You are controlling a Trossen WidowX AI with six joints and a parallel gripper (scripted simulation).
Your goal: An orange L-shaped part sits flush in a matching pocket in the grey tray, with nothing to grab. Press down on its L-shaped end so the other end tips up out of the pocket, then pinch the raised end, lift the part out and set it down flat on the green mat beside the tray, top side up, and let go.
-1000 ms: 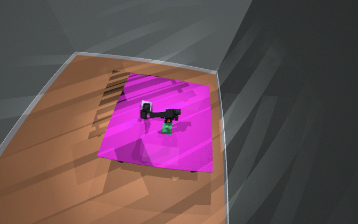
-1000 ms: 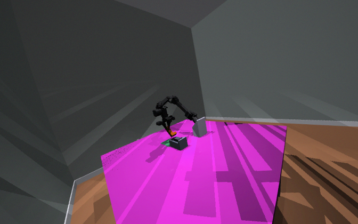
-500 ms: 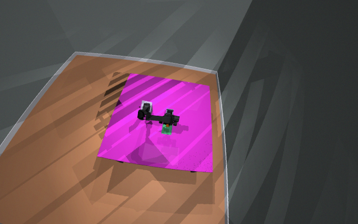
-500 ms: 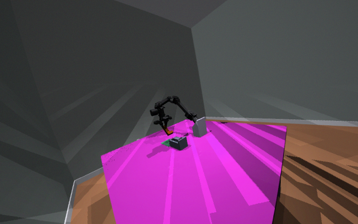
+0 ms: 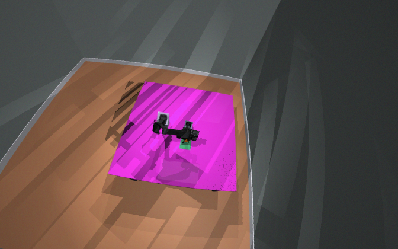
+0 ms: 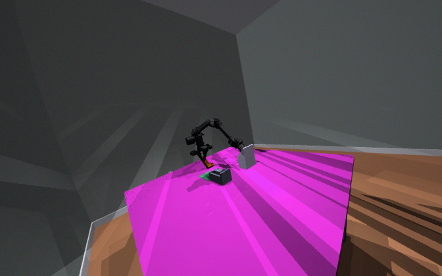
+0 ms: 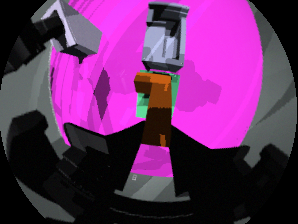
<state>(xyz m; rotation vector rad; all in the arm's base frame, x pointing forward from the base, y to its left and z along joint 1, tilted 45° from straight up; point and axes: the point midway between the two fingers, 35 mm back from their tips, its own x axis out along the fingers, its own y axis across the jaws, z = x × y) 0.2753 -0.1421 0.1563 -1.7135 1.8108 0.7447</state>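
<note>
My gripper tip is 15 cm above the green mat and 2 cm to the right of it. Also, from my gripper tip: orange L-shaped part: 3 cm to the left, 3 cm below, 1 cm behind.
</note>
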